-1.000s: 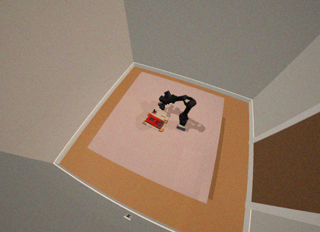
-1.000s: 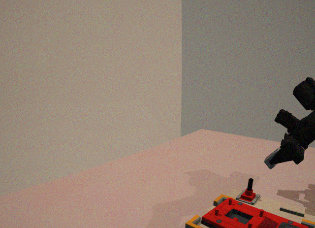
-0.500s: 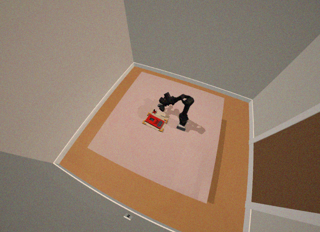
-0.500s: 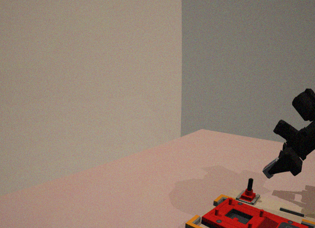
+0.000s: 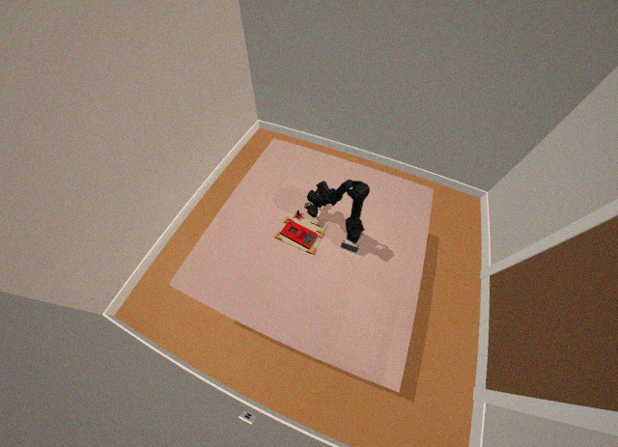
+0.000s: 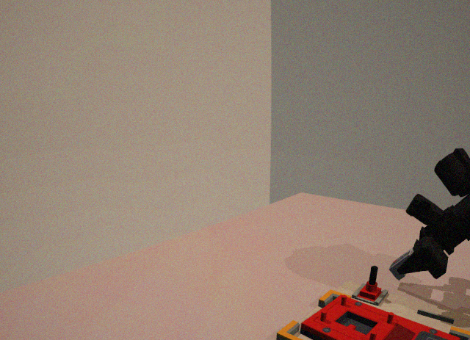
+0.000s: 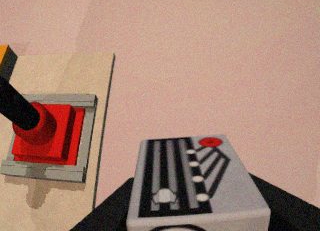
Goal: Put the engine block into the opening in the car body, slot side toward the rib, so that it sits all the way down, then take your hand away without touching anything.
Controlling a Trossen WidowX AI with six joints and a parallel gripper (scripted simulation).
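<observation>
My gripper tip is now 10 mm below the grey engine block and 10 mm past it. Also, from my gripper tip: black upright peg: 80 mm to the left, 20 mm ahead.
</observation>
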